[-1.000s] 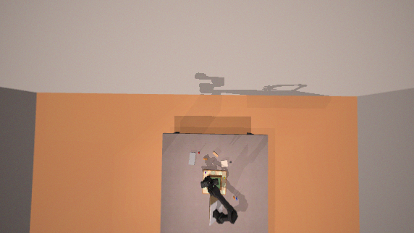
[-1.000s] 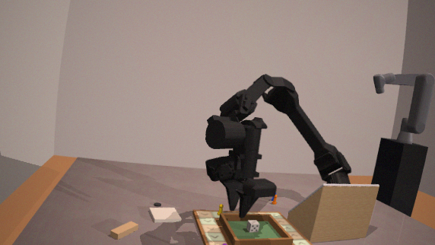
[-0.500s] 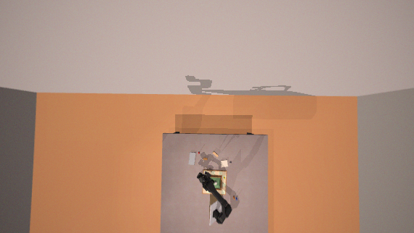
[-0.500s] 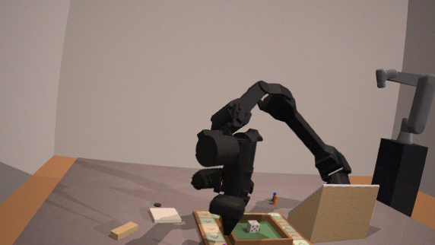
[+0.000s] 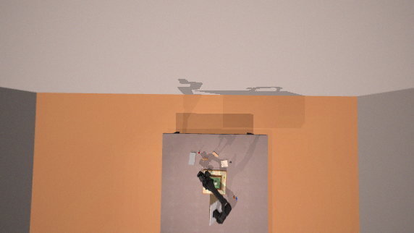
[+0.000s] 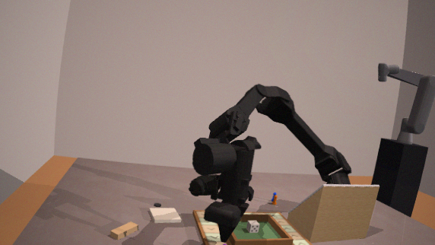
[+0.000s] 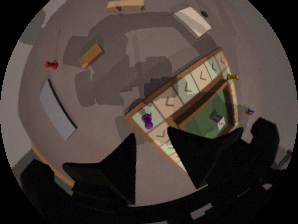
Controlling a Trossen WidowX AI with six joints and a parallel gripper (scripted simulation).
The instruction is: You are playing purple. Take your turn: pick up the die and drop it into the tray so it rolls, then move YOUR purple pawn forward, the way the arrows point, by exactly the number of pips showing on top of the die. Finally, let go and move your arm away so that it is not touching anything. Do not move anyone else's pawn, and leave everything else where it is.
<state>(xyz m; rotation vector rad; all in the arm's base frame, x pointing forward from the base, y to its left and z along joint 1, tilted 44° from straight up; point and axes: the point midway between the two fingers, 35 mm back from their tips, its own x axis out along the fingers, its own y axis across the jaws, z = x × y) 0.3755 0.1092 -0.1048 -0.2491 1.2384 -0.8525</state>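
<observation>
The purple pawn lies 4 cm below my gripper tip. The rest, counted from my gripper tip: grey slab (14 cm ahead, 18 cm to the left, 6 cm below); yellow pawn (3 cm behind, 23 cm to the right, 4 cm below); white die (10 cm behind, 13 cm to the right, 4 cm below).
</observation>
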